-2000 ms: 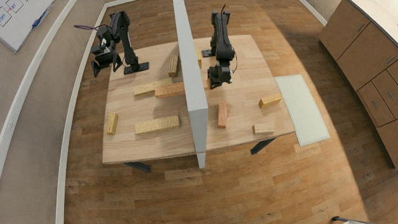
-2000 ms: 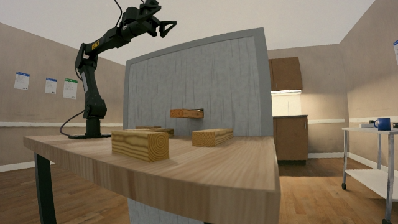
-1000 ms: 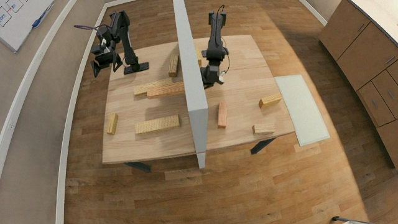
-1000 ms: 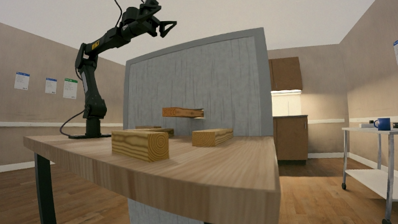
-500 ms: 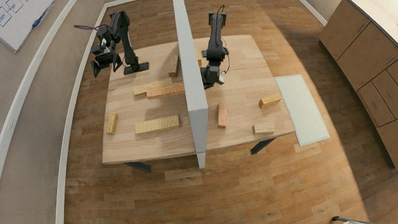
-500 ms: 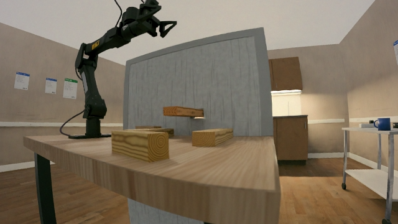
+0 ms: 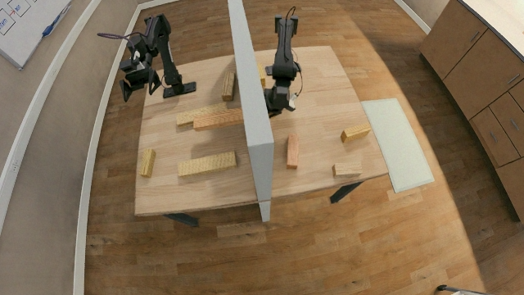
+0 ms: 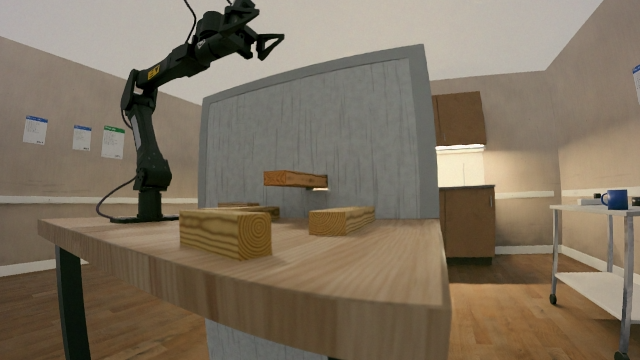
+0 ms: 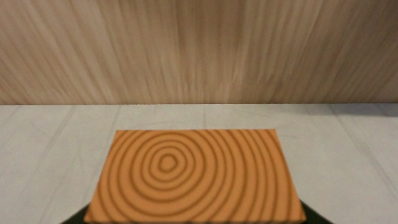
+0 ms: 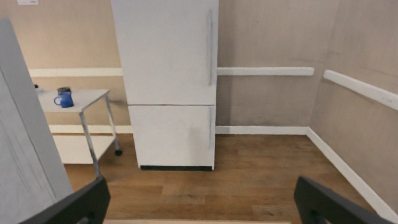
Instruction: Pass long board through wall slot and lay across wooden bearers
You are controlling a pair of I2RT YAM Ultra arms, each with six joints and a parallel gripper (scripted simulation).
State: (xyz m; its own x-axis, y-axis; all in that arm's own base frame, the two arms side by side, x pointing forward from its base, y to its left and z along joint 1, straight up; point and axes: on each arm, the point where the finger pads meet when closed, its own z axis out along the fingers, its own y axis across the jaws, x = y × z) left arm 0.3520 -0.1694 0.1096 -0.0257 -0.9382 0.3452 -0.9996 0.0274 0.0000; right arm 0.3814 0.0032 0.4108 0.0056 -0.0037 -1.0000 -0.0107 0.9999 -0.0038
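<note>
Now: right hand 40 mm past the long board, 290 mm to the right of it and 300 mm above it. From my right hand the other things lie so: small block: 50 mm ahead, 160 mm to the right, 390 mm below.
</note>
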